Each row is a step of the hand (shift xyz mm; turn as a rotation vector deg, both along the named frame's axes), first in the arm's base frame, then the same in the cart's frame.
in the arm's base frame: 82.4 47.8 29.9 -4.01 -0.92 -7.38
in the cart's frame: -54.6 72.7 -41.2 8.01 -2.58 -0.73
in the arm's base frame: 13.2 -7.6 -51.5 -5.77 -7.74 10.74
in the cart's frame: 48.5 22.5 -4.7 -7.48 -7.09 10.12
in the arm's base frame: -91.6 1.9 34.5 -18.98 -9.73 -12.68
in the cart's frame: -16.4 -96.2 7.9 17.83 -15.81 6.91
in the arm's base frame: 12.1 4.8 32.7 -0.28 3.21 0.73
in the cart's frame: -34.6 5.8 2.6 -1.36 -0.60 -2.95
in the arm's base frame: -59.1 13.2 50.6 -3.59 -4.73 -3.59
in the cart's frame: -40.4 -67.8 0.0 5.16 -2.60 3.84
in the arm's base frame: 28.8 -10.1 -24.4 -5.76 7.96 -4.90
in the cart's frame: 20.3 33.2 3.6 3.98 -5.28 -8.76
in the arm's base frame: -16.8 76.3 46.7 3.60 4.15 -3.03
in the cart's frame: -58.6 -29.4 -63.1 1.31 3.82 -4.81
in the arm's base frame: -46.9 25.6 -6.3 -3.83 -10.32 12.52
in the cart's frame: 9.0 -46.5 -25.4 -8.97 -5.34 13.00
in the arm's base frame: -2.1 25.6 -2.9 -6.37 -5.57 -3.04
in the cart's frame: -2.5 -3.1 -25.5 5.33 -5.38 4.84
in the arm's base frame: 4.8 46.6 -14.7 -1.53 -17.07 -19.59
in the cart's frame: 2.8 4.4 -48.8 22.84 3.00 12.12
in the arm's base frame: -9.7 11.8 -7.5 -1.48 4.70 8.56
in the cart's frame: 6.3 -8.9 -13.0 -8.96 -3.25 -2.57
